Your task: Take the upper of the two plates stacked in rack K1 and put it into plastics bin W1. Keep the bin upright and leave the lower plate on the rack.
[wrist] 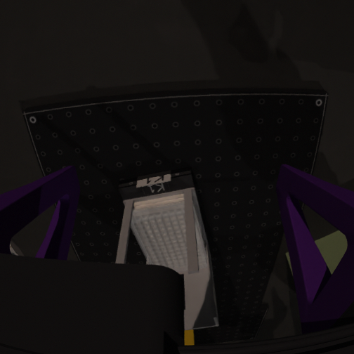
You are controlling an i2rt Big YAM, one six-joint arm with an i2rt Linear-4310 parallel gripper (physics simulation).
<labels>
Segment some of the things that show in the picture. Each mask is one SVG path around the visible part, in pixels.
My gripper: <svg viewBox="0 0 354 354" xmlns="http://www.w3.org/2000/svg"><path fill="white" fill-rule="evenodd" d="M354 191L324 181L288 164L281 164L275 190L294 278L302 334L257 341L184 345L183 278L176 270L156 264L100 263L67 260L80 191L74 165L65 166L36 181L1 193L0 354L354 354ZM299 200L346 236L347 249L332 274L310 234ZM58 200L51 222L48 225L48 230L37 254L34 257L11 254L9 249L11 237Z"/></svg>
A translucent plate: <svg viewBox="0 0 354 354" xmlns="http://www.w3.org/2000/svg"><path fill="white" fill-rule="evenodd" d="M192 202L198 267L206 268L206 251L195 207ZM184 199L133 209L130 228L148 264L164 265L176 270L176 272L188 270Z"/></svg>
</labels>
